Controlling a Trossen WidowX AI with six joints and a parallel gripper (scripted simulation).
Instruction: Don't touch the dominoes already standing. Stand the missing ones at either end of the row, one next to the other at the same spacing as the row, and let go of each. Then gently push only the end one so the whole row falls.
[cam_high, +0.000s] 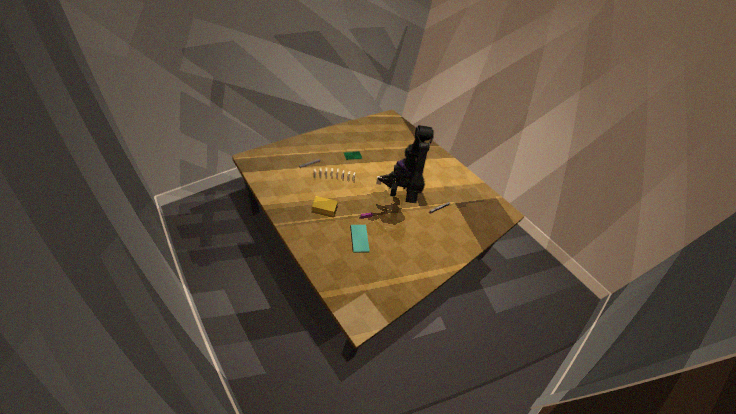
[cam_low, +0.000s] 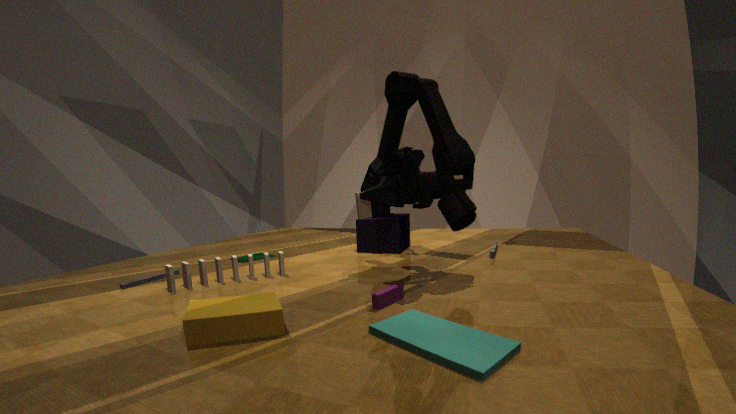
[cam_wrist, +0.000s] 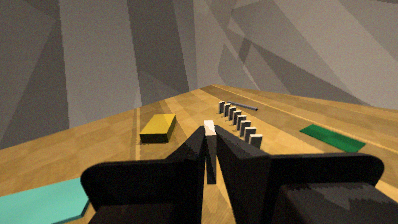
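Now: the purple block 15 cm below my gripper tip, 12 cm ahead of it and 7 cm to the left of it. From my gripper tip the other things lie so: flat teal slab (24 cm ahead, 16 cm to the left, 16 cm below); then green flat piece (35 cm to the right, 16 cm below, 15 cm behind); then yellow block (26 cm ahead, 14 cm below, 10 cm to the right).
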